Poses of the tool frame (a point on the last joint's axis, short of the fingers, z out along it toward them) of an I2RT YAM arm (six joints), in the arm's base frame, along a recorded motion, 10 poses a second.
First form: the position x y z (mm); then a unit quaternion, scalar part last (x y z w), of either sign.
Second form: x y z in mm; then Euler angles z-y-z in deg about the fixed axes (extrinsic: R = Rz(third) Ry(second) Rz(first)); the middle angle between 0 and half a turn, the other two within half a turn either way. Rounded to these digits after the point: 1 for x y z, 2 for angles.
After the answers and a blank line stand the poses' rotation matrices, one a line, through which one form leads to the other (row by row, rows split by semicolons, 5 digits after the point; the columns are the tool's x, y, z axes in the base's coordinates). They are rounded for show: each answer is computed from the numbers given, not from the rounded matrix.
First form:
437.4 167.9 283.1 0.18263 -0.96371 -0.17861 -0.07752
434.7 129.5 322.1 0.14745 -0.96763 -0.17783 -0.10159
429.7 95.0 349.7 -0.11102 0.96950 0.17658 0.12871
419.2 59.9 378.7 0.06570 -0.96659 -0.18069 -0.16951
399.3 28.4 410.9 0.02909 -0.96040 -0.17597 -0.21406
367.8 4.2 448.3 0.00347 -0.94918 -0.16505 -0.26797
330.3 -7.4 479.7 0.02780 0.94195 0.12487 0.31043
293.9 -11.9 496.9 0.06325 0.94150 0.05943 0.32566
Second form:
437.4 167.9 283.1 55.81 157.54 77.27
434.7 129.5 322.1 51.60 156.36 68.93
429.7 95.0 349.7 47.38 154.76 60.44
419.2 59.9 378.7 42.94 151.31 50.72
399.3 28.4 410.9 37.69 147.83 41.16
367.8 4.2 448.3 31.42 143.31 31.84
330.3 -7.4 479.7 23.60 140.90 20.22
293.9 -11.9 496.9 14.19 141.34 6.50

-0.92127 -0.37970 0.08417; -0.32431 0.86949 0.37257; -0.21465 0.31594 -0.92418
-0.93588 -0.32149 0.14416; -0.24922 0.89327 0.37411; -0.24905 0.31419 -0.91611
-0.94222 -0.26072 0.21036; -0.16981 0.91299 0.37097; -0.28878 0.31381 -0.90451
-0.93390 -0.18827 0.30395; -0.06575 0.92607 0.37158; -0.35144 0.32703 -0.87723
-0.90666 -0.13121 0.40093; 0.01946 0.93638 0.35046; -0.42140 0.32555 -0.84643
-0.85636 -0.09504 0.50756; 0.08187 0.94549 0.31518; -0.50985 0.31146 -0.80190
-0.80572 -0.02515 0.59176; 0.12990 0.96727 0.21798; -0.57788 0.25250 -0.77608
-0.77989 0.08039 0.62073; 0.15781 0.98494 0.07071; -0.60569 0.15310 -0.78083

